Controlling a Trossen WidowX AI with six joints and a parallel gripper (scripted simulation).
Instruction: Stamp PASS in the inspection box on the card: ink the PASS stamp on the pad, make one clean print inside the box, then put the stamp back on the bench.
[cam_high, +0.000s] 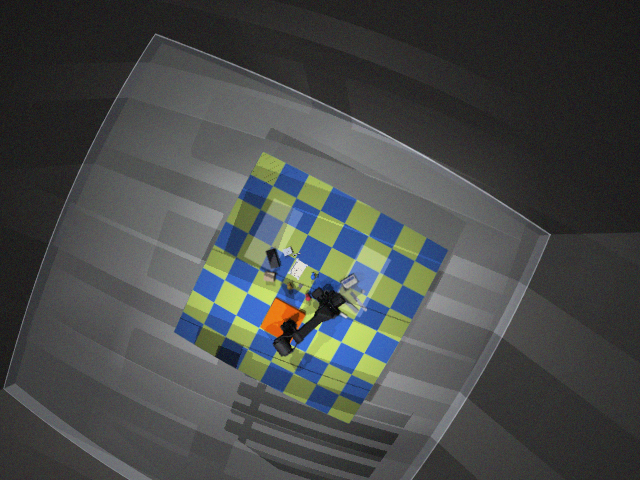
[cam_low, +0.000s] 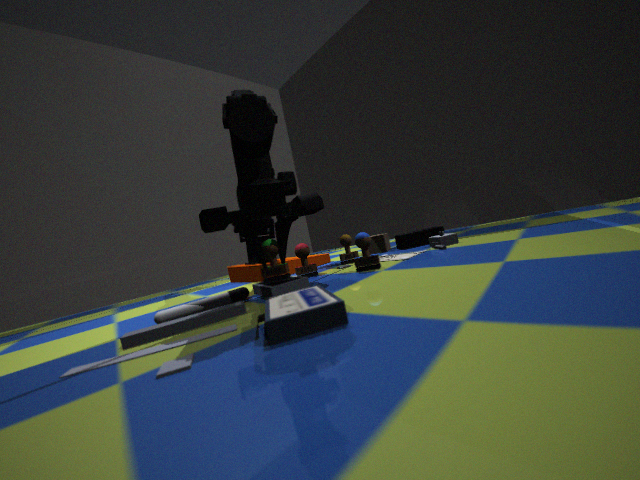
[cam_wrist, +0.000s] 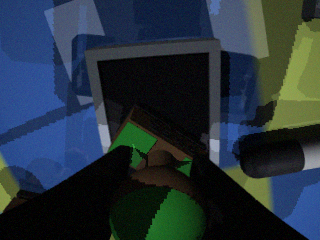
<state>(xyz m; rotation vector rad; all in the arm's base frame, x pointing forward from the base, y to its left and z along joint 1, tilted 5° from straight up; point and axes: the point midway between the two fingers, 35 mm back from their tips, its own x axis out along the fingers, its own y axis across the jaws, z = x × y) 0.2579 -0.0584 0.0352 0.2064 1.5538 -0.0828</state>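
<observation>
My gripper tip is now right at the green-knobbed stamp. From my gripper tip the other things lie so: marker: 20 mm behind, 90 mm to the right, 30 mm below; then red-knobbed stamp: 60 mm behind, 80 mm to the left, 20 mm below; then ink pad: 40 mm below.
</observation>
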